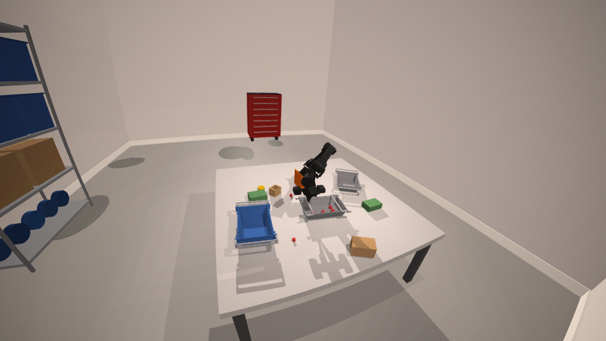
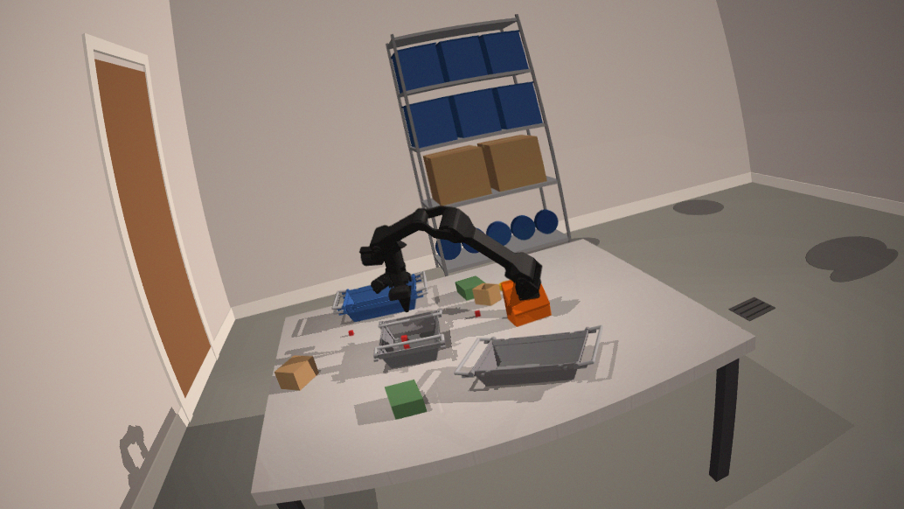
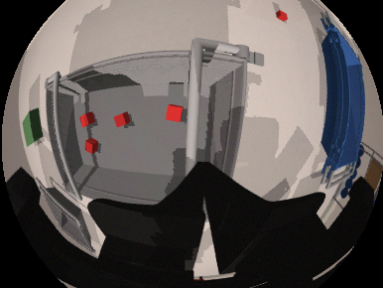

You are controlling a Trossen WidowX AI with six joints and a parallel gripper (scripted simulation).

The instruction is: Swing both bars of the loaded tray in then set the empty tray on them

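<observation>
Now: the grey plastic tray 44 cm to the left of my gripper tip, 29 cm behind it and 4 cm below it. Round my gripper tip: red cube: 21 cm ahead, 14 cm to the right, 8 cm below.
</observation>
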